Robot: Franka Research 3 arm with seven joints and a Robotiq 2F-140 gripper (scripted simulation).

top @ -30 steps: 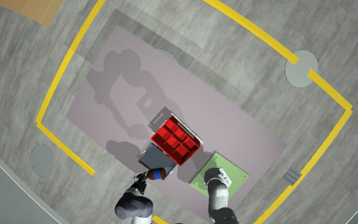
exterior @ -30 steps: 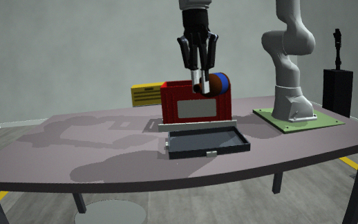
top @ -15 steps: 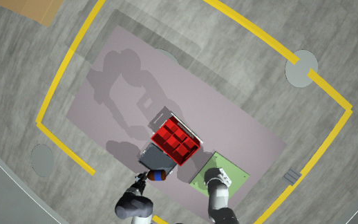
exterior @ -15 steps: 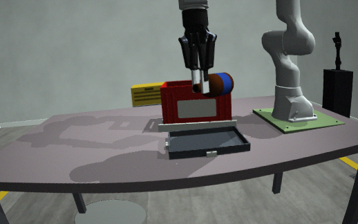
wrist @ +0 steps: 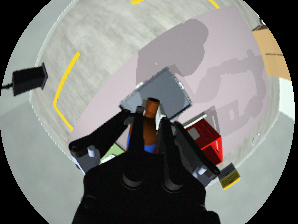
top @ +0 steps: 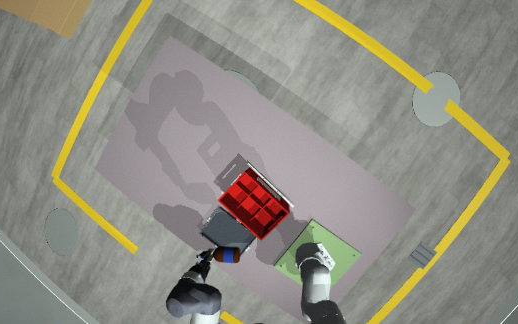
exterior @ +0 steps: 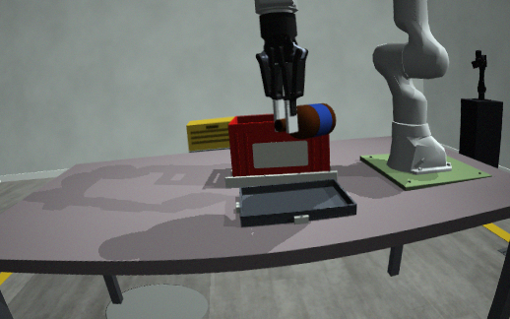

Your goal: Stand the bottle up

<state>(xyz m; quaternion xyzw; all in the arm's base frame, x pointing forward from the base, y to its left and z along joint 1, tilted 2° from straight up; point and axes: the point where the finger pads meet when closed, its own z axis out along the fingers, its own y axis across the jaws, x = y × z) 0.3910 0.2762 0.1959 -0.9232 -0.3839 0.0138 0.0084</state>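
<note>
My hand is 40 mm to the left of the glass bottle, 40 mm past it and 20 mm above it. The rest, counted from my hand: tray: 200 mm below, 50 mm to the right, 10 mm behind; then red crate: 300 mm to the right, 130 mm below, 20 mm ahead.
</note>
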